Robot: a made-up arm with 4 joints.
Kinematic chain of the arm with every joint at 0, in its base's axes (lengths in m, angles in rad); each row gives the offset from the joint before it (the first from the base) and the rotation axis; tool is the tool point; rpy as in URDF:
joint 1: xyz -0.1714 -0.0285 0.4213 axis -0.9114 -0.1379 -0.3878
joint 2: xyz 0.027 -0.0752 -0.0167 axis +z
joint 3: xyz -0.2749 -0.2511 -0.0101 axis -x
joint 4: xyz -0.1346 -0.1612 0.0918 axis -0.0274 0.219 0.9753
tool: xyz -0.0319 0.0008 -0.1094 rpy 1.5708 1.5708 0
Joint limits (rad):
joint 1: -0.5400..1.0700
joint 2: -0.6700..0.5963
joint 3: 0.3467..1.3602
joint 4: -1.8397..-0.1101
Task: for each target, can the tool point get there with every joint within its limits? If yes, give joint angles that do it. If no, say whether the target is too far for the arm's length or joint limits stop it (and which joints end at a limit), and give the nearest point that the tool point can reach.
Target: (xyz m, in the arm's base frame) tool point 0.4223 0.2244 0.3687
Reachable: no: joint limits stop it (at a limit: joint 1, joint 2, joint 3, joint 4) | nearest point -0.1107 -0.5792 0.1373 | short by 0.992 m
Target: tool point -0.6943 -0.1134 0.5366
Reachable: yes | joints 0.5531 -0.4221 0.8579 -1.2684
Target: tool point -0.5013 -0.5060 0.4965
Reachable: yes | joints 0.0450 0.1041 0.7383 -1.3818
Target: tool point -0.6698 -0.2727 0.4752
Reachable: yes | joints -0.2693 -0.5088 0.9624 -0.2994
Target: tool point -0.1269 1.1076 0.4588
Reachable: no: too far | nearest point -0.6394 0.1922 0.3667 | short by 1.053 m
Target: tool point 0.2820 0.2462 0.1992
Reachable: no: joint limits stop it (at a limit: joint 1, joint 2, joint 3, joint 4) | nearest point -0.1107 -0.5792 0.1373 | short by 0.916 m
